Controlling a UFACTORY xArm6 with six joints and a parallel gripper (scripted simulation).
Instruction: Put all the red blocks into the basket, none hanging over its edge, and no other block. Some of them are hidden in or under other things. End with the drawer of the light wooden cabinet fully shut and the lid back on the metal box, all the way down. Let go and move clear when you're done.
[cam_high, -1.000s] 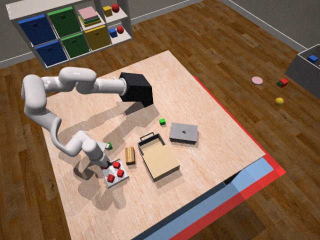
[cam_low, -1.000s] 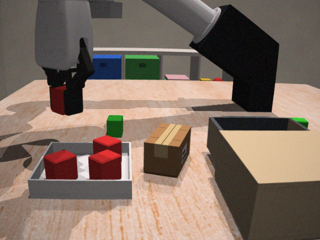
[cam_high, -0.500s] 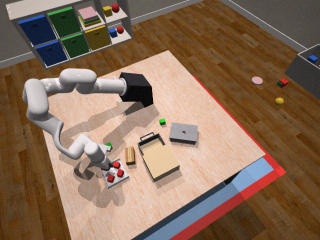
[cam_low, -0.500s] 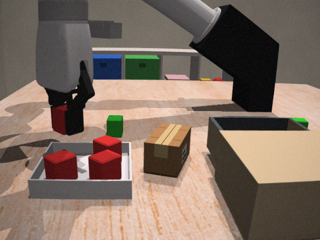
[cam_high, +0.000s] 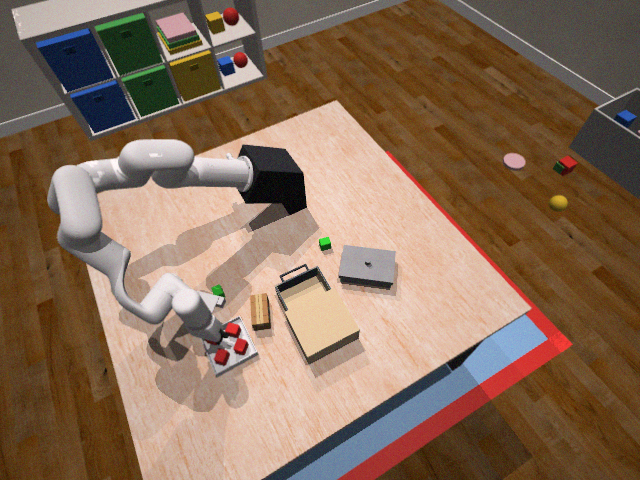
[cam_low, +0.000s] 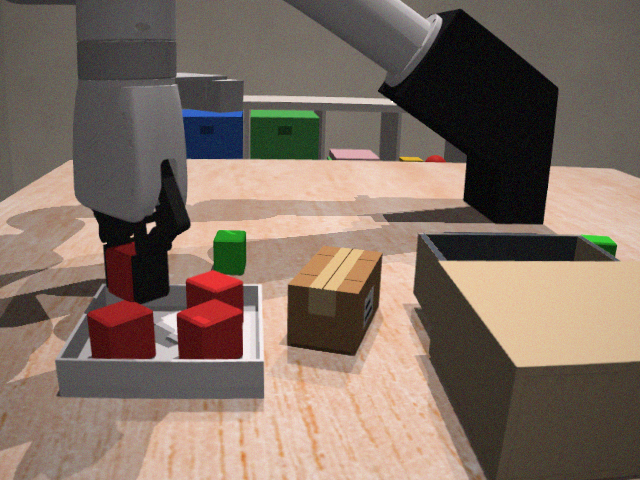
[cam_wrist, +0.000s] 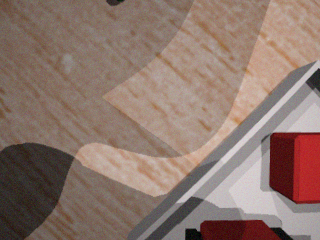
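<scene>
Now: hand 30 mm short of the grey basket, 30 mm to the right of it and 50 mm above it. Also, from my hand: drawer: 10 mm ahead, 330 mm to the left, 20 mm below; then light wooden cabinet: 80 mm ahead, 330 mm to the left, 20 mm below; then cardboard box: 10 mm behind, 170 mm to the left, 20 mm below.
</scene>
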